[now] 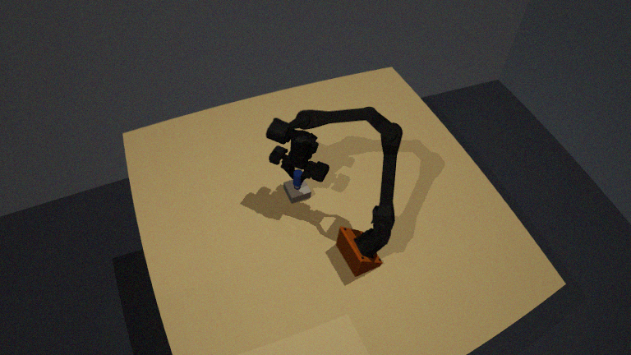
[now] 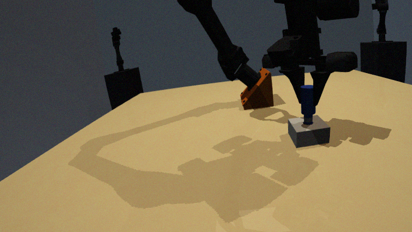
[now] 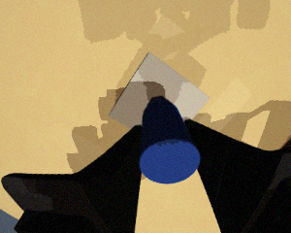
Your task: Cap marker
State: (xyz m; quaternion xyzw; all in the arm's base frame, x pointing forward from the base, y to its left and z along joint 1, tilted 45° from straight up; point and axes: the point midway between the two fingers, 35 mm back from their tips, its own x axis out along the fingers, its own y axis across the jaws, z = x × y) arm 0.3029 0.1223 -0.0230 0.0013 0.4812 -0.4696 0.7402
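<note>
Now: gripper tip 1 cm below the blue marker cap. The rest, counted from my gripper tip: grey holder block (6 cm below).
</note>
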